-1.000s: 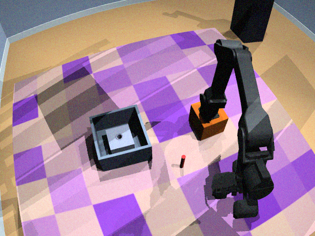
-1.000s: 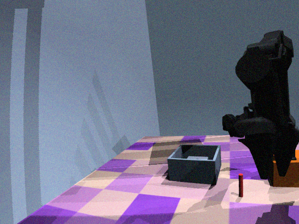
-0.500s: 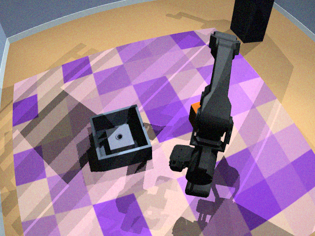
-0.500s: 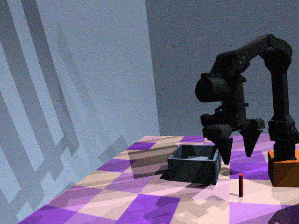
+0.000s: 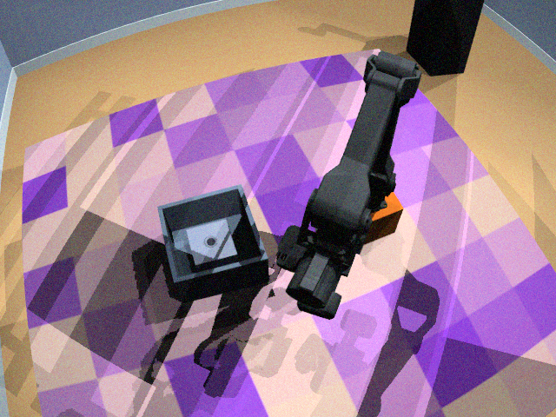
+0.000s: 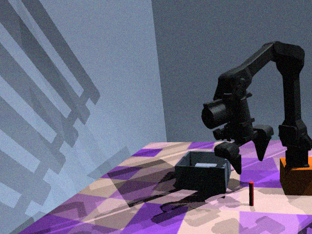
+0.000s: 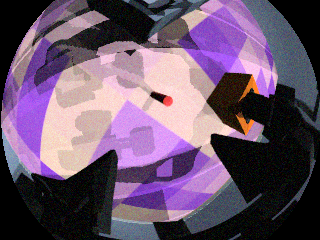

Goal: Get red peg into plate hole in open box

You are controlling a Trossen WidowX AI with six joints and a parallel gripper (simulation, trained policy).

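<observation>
Right now the red peg is 110 mm below my gripper tip and 40 mm to the right of it. Also, from my gripper tip: dark grey box (200 mm to the right, 180 mm ahead, 120 mm below).
</observation>
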